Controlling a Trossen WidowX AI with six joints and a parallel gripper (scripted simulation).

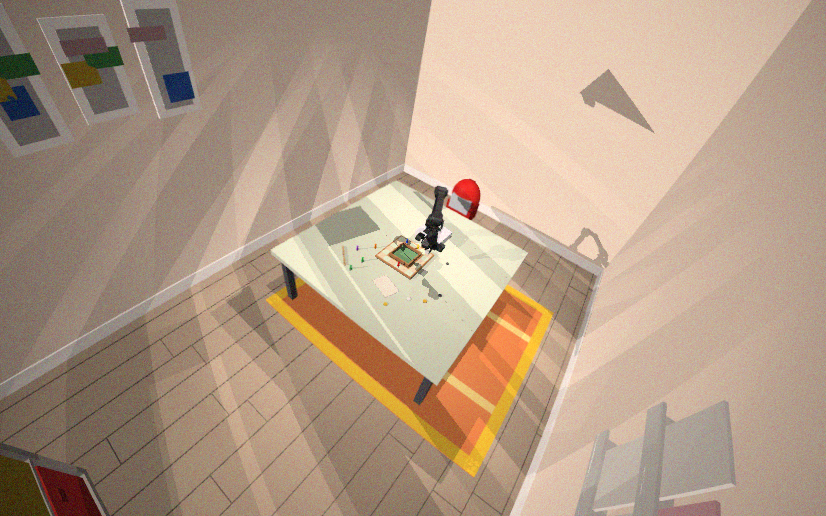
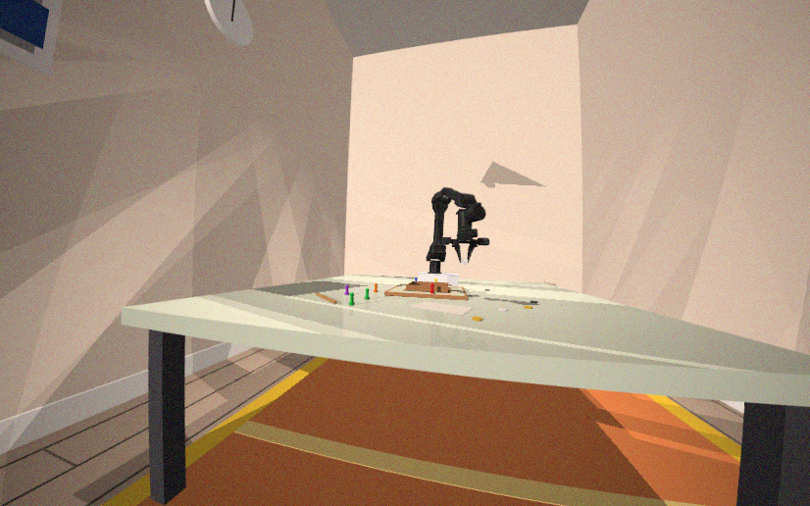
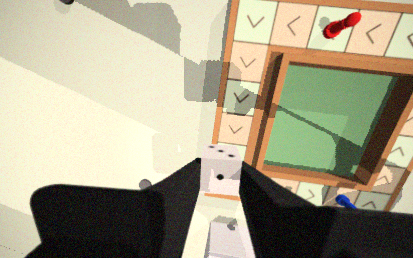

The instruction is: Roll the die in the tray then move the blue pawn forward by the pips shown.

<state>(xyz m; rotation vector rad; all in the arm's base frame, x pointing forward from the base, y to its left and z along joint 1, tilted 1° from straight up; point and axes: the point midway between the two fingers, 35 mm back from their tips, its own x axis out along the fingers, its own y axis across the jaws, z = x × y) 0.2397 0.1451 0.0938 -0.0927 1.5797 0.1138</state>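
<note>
Right now my gripper tip is 7 cm past the blue pawn, 21 cm to the left of it and 9 cm above it. The rest, counted from my gripper tip: white die: right at my gripper tip; yellow pawn: 8 cm behind, 12 cm to the right, 9 cm below; green tray: 3 cm ahead, 14 cm to the right, 11 cm below.
</note>
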